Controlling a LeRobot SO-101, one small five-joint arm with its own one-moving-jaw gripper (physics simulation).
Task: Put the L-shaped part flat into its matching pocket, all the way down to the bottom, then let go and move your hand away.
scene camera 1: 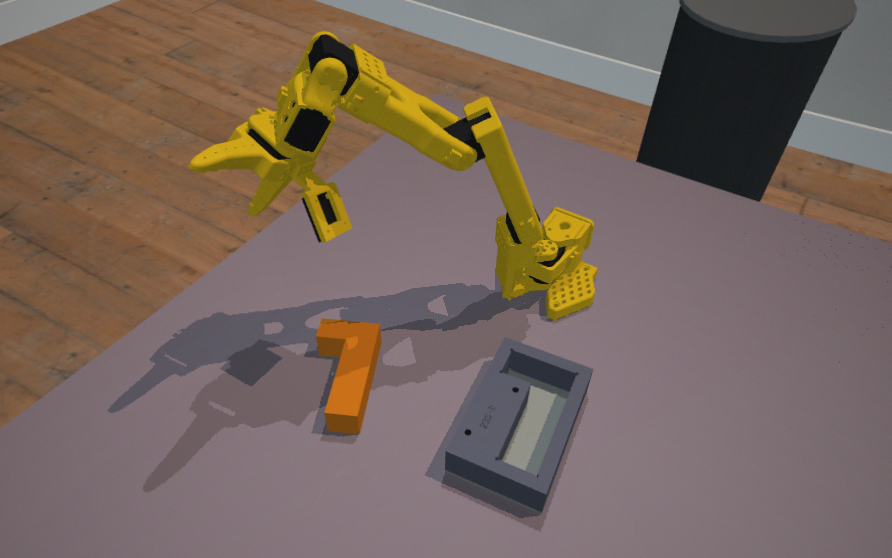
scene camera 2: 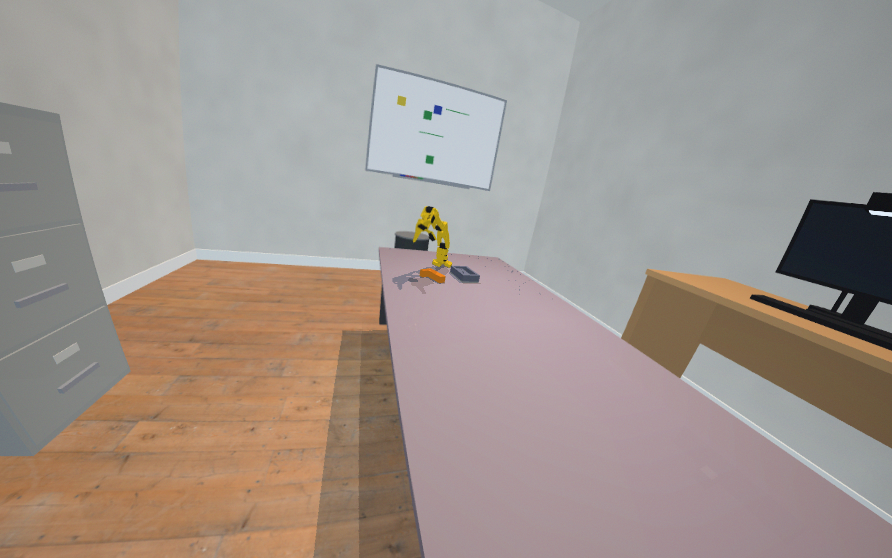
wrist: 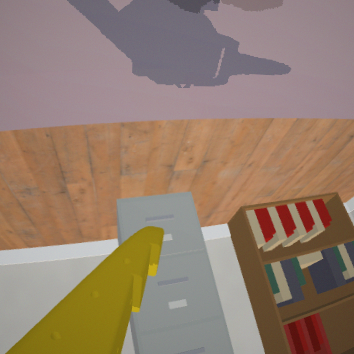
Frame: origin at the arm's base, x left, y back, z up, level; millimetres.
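Seen in the pictures: hand, tool point: (scene camera 1: 251,211) (scene camera 2: 414,241) (wrist: 160,245); arm's base, link origin: (scene camera 1: 538,295) (scene camera 2: 442,265).
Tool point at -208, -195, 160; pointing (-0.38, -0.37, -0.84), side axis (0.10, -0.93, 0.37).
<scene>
Pixels of each thing's middle, then the offset from my tool point to it, as dx, dy, dz. Level surfaces: height alone.
- orange L-shaped part, body centre: (scene camera 1: 339,373) (scene camera 2: 432,275) +98, -20, -145
- grey-blue holder, body centre: (scene camera 1: 521,418) (scene camera 2: 464,273) +271, +29, -142
- mauve table, surface height: dz -160
The orange L-shaped part (scene camera 1: 355,378) (scene camera 2: 432,275) lies flat on the table, left of the holder in scene camera 1. Its long leg runs toward the near side, and its short leg points left at the far end. The grey-blue holder (scene camera 1: 483,437) (scene camera 2: 470,279) stands apart from it; its recessed pocket shows a pale floor and no part in it. My gripper (scene camera 1: 223,188) is wide open and empty, raised high above the table's left side, beyond the part. One notched jaw shows in the wrist view, where the part and holder do not show.
The arm's base (scene camera 1: 516,263) stands on the mauve table (scene camera 1: 690,394) beyond the holder. A dark round bin (scene camera 1: 730,98) stands behind the table. A filing cabinet (wrist: 170,260) and a bookshelf (wrist: 248,270) stand past the table edge and wooden floor. The arm's shadows fall around the part.
</scene>
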